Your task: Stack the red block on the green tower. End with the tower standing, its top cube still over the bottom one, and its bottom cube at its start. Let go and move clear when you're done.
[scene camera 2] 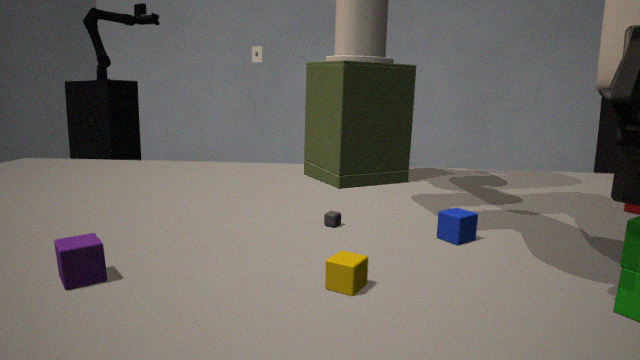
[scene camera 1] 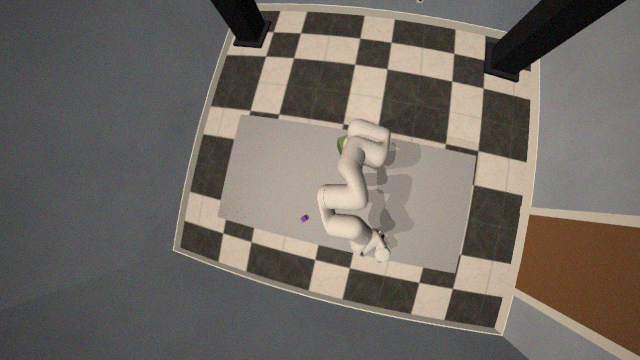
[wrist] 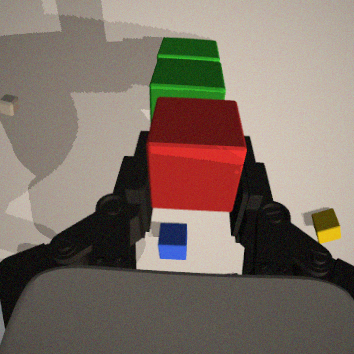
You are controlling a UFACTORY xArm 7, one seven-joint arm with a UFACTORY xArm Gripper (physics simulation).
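Frame: origin at the arm's base, x right, y ahead, z up, level; millimetres.
Seen in the pictures: gripper, between the fingertips: (wrist: 193, 155); arm's base, origin of its link: (scene camera 2: 359, 63).
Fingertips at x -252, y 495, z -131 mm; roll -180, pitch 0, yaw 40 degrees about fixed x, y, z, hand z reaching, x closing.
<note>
Offsets run from my fingertips to a thing's middle. Level surfaces: height alone.
My gripper (wrist: 193, 155) is shut on the red block @(dx -6, dy +8, dz +11 mm) (wrist: 196, 157) and holds it level between its black fingers. In scene camera 2 part of the gripper (scene camera 2: 631, 187) shows at the right edge, with a thin strip of the red block (scene camera 2: 632, 208) under it. The green tower (scene camera 2: 630, 270) (wrist: 188, 75) is cut off at that edge; two green cubes show one on the other. The red strip appears slightly higher than the upper green cube. In the wrist view the red block partly covers the tower, and two green top faces show, one beyond the other. Scene camera 1 does not show the tower.
A blue cube @(dx +112, dy -158, dz -73 mm) (scene camera 2: 457, 226) (wrist: 173, 241), a yellow cube @(dx +222, dy -16, dz -75 mm) (scene camera 2: 346, 273) (wrist: 326, 226), a purple cube @(dx +449, dy +22, dz -71 mm) (scene camera 1: 304, 218) (scene camera 2: 81, 261) and a small dark cube @(dx +257, dy -185, dz -80 mm) (scene camera 2: 332, 219) sit on the grey surface @(dz -89 mm) (scene camera 1: 275, 165). A small pale cube @(dx -111, dy -116, dz -81 mm) (wrist: 9, 104) lies left in the wrist view. The green pedestal (scene camera 2: 357, 125) stands behind.
</note>
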